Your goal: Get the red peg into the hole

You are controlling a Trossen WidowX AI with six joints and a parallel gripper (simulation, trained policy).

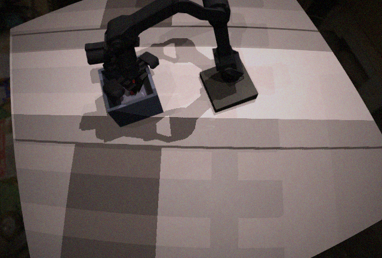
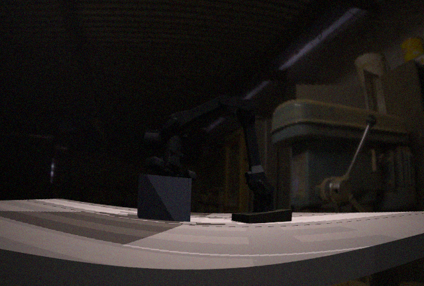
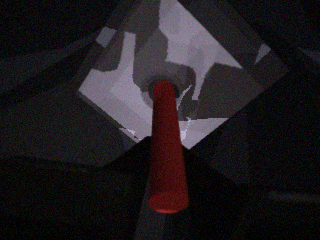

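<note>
Right now my gripper tip is 20 mm to the left of the red peg, 10 mm below it and 10 mm short of it. The rest, counted from my gripper tip: plate (40 mm below, 20 mm to the right, 20 mm ahead).
</note>
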